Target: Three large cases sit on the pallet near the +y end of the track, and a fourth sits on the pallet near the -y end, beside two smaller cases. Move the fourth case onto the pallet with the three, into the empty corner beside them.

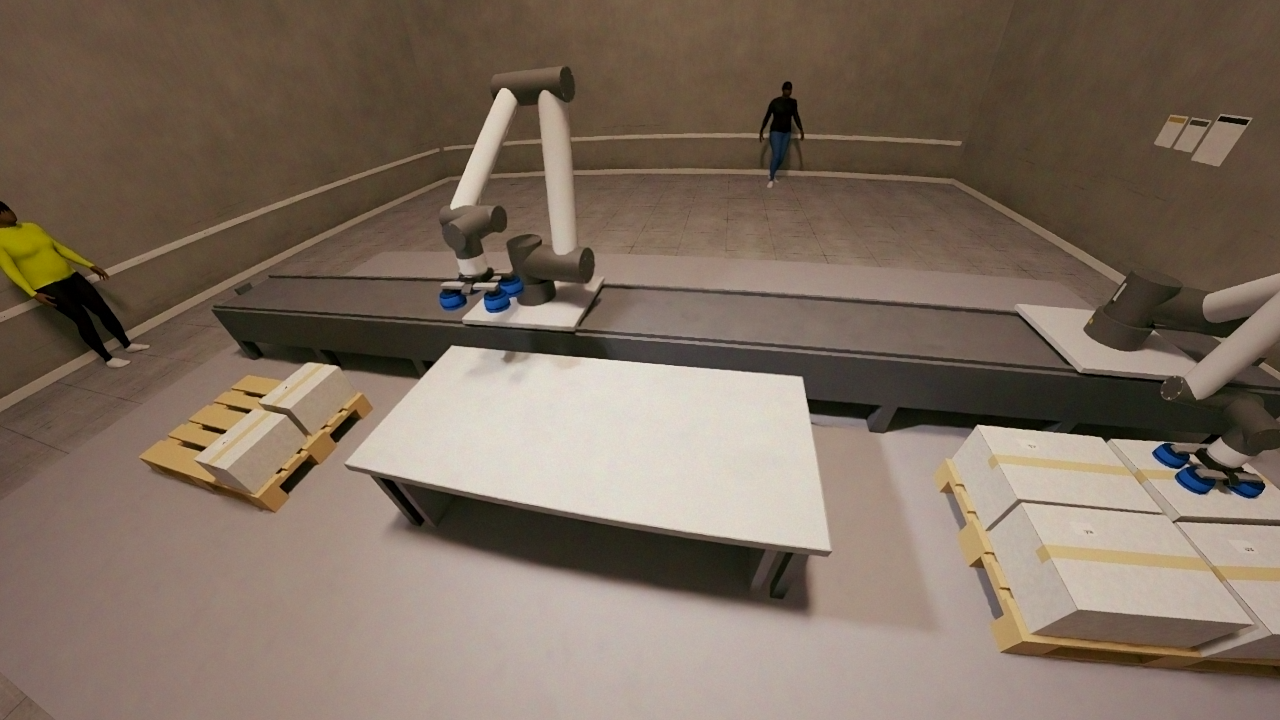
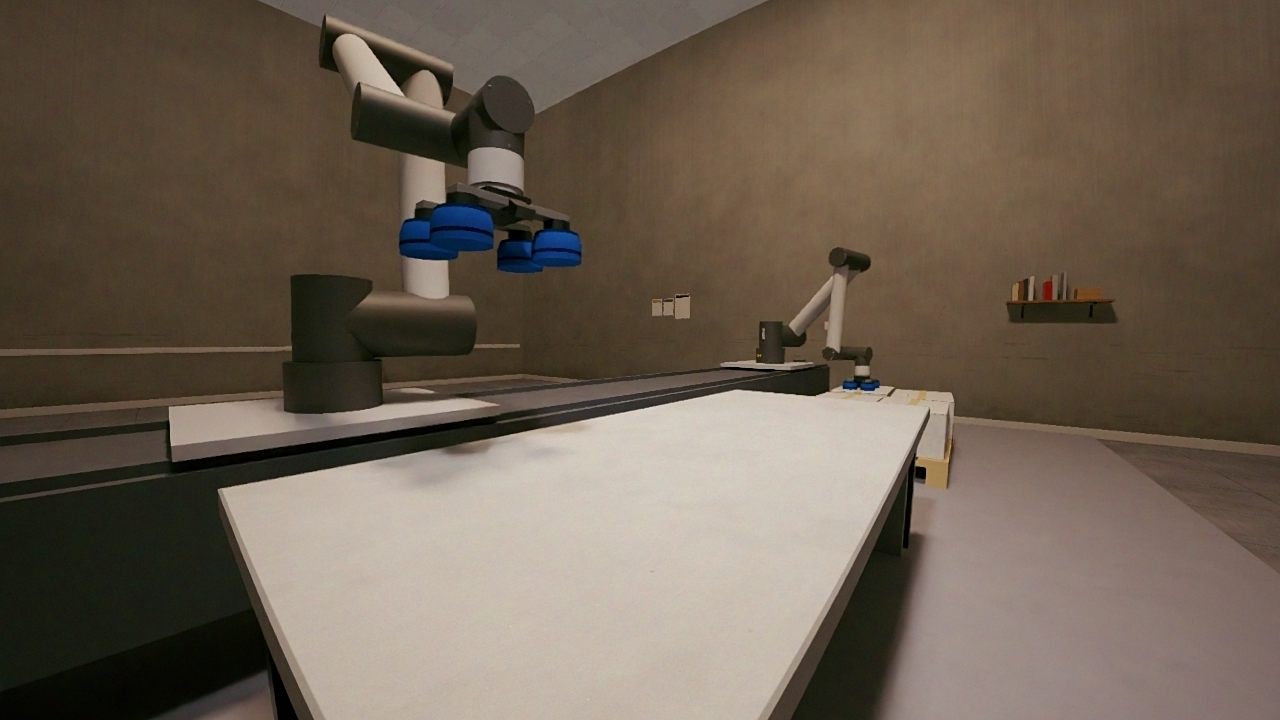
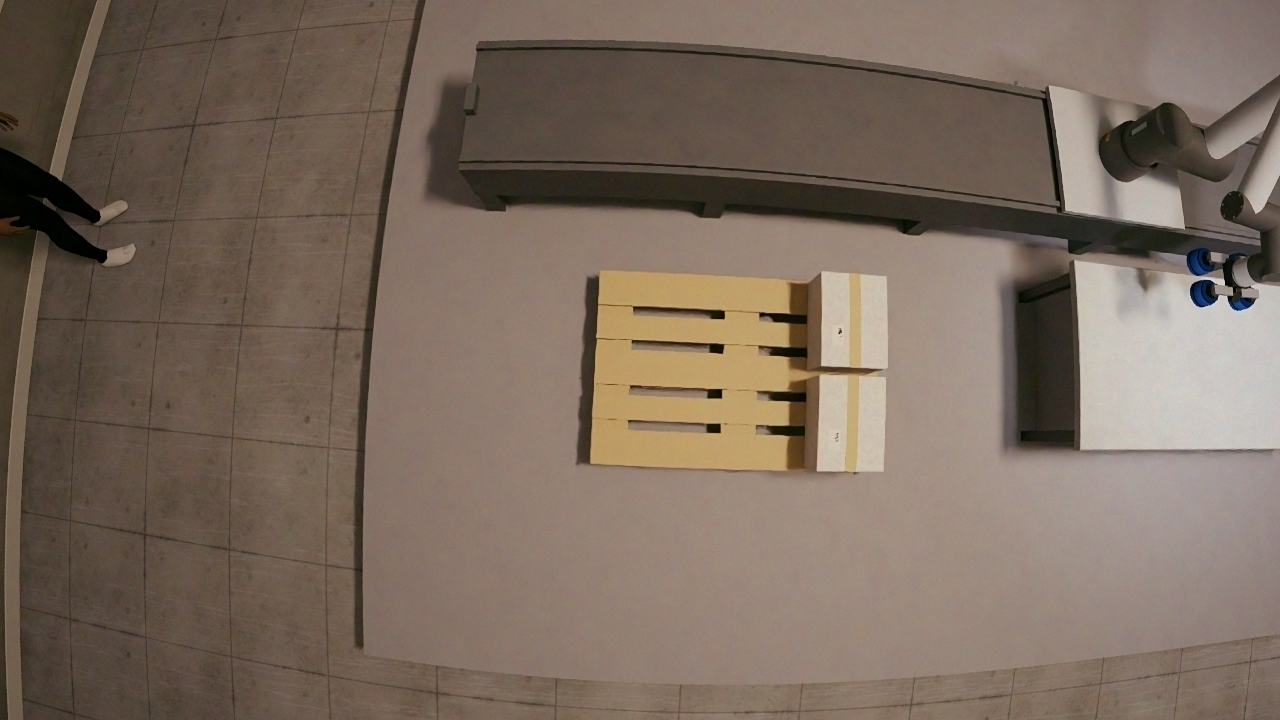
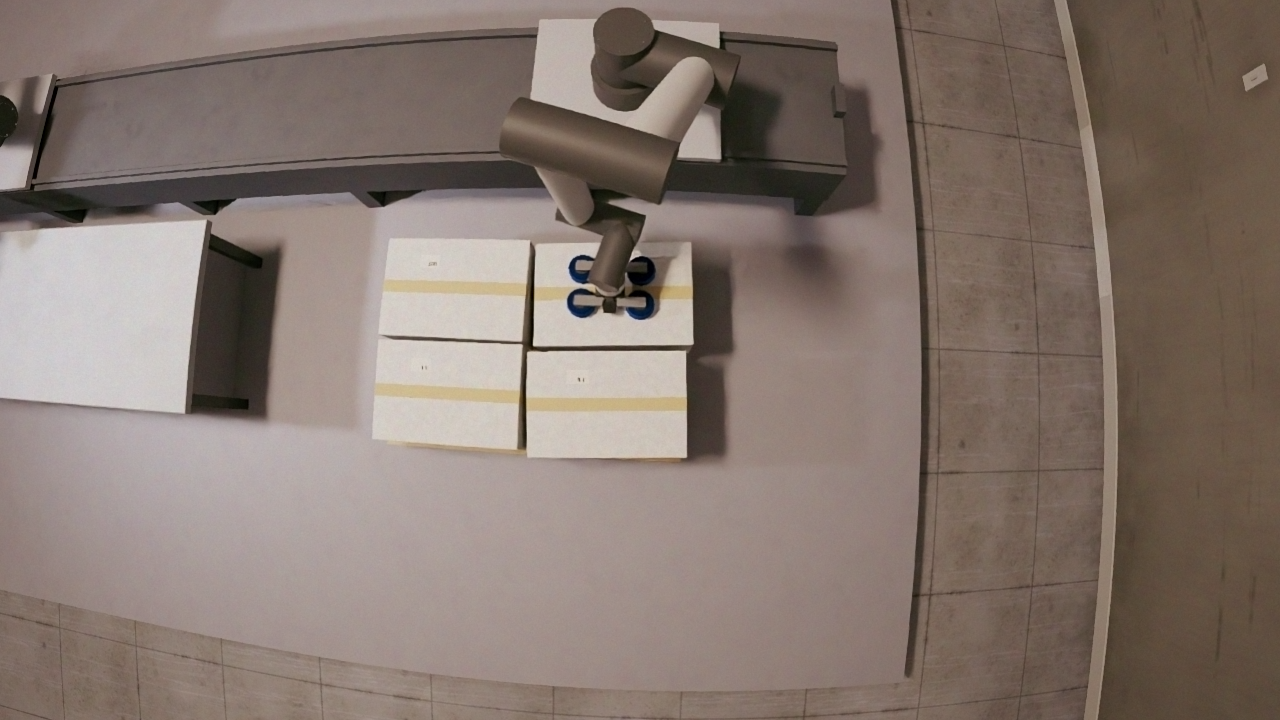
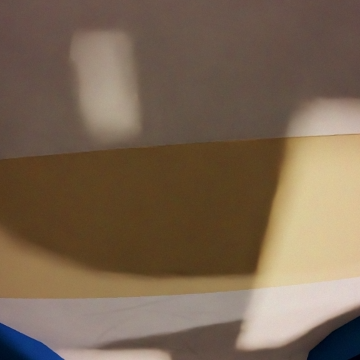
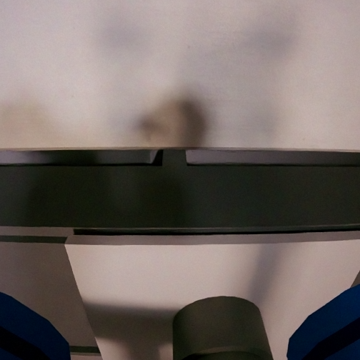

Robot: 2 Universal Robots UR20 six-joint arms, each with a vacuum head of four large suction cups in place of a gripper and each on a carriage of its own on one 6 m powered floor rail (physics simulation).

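Observation:
Four large white taped cases sit two by two on a wooden pallet: back left, front left, front right and back right. My left gripper is down on the top of the back-right case, its cups seeming pressed on it; whether suction holds it does not show. Two smaller cases stand at the right edge of the other pallet. My right gripper is open and empty, high by the table's rail side.
A white table stands between the two pallets, in front of the long dark rail. A person in a yellow top stands at the left wall, and one in dark clothes at the far wall.

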